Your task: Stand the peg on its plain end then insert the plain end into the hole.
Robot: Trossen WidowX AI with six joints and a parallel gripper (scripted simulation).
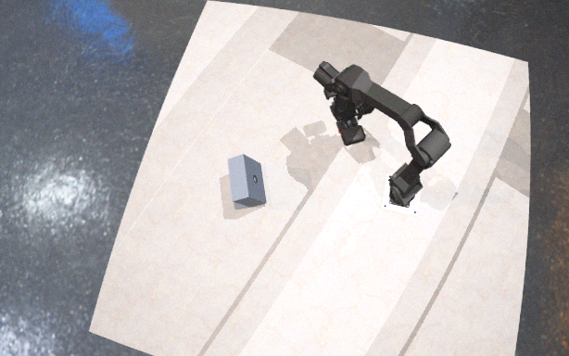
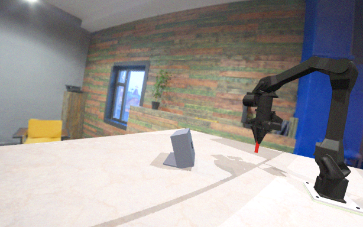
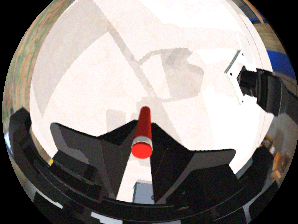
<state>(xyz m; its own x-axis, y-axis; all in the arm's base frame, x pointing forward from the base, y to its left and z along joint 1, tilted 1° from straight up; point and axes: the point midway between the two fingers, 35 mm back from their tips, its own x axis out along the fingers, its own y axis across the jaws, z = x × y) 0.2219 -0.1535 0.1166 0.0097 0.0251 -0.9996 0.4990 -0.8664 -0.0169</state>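
Right now my gripper tip is 240 mm short of the grey sloped panel, 220 mm to the right of it and 40 mm above it. The rest, counted from my gripper tip: red peg (20 mm above); panel foot (260 mm ahead, 230 mm to the left, 90 mm below).
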